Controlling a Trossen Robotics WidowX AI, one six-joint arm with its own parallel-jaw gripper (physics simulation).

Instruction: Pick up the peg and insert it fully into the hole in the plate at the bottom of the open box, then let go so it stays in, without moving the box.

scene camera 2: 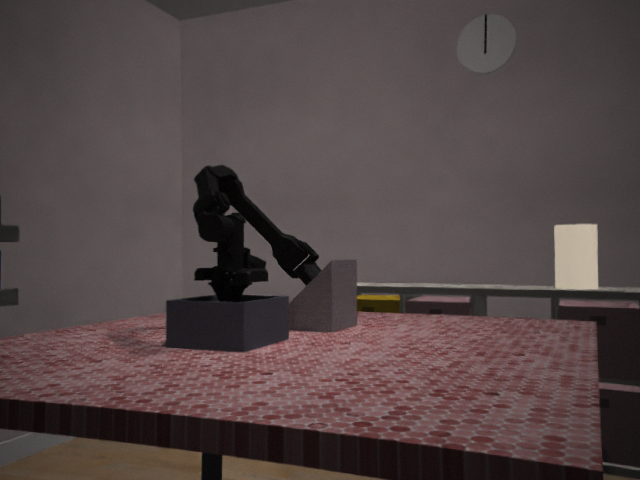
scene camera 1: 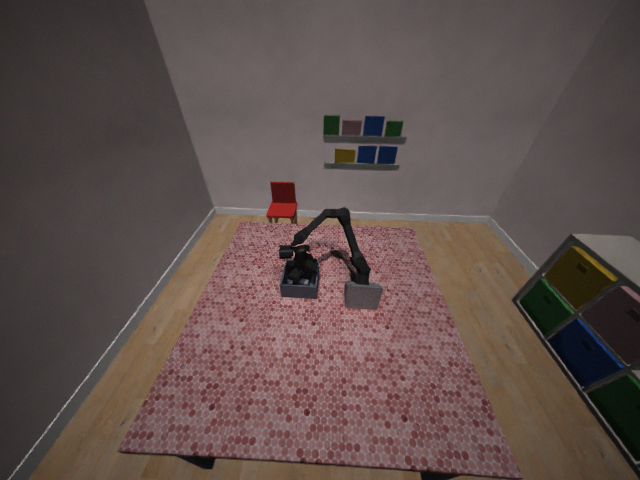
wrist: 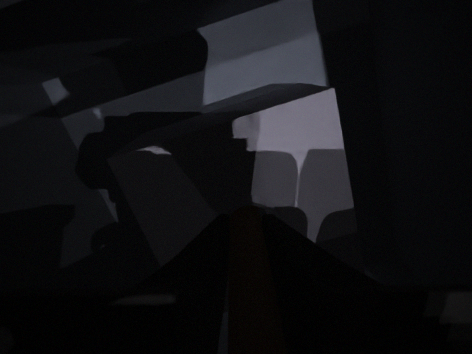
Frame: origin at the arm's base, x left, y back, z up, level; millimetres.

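Seen in the pictures: gripper, fingertip midpoint: [scene camera 1: 301, 276] [wrist: 245, 224]; arm's base at its link origin: [scene camera 2: 319, 284] [scene camera 1: 362, 283].
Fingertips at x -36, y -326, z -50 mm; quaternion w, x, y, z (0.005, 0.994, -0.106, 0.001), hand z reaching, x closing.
Pixels of each thing's middle, then the offset from my fingertips to it. Level surfaces: height alone.
- open dark grey box at the middle of its body: [wrist: 247, 214] [scene camera 2: 229, 320] [scene camera 1: 300, 278] dy -3, dx +1, dz -13 mm
- dark orange-brown peg at the middle of its body: [wrist: 248, 258] dy -3, dx -1, dz +19 mm
- red-patterned table at its surface level: dz -63 mm
The open dark grey box [scene camera 1: 299, 291] [scene camera 2: 206, 324] stands on the table to the left of the arm's base in the first scene view. Its bottom plate [wrist: 302, 127] is partly lit and partly in shadow in the wrist view. My gripper [scene camera 1: 296, 275] [wrist: 245, 224] points down into the box, and its fingertips are hidden behind the box wall in the second scene view. It is shut on the dark orange-brown peg [wrist: 252, 285], which shows between the fingers in the wrist view. The peg's lower end meets the plate area, but the hole is hidden, so I cannot tell how deep the peg sits.
The grey wedge-shaped arm base [scene camera 1: 362, 295] [scene camera 2: 338, 297] stands close beside the box on the red-patterned table [scene camera 1: 310, 387] [scene camera 2: 413, 372]. The box's walls surround the fingers closely. A red chair [scene camera 1: 282, 201] is beyond the table's far edge.
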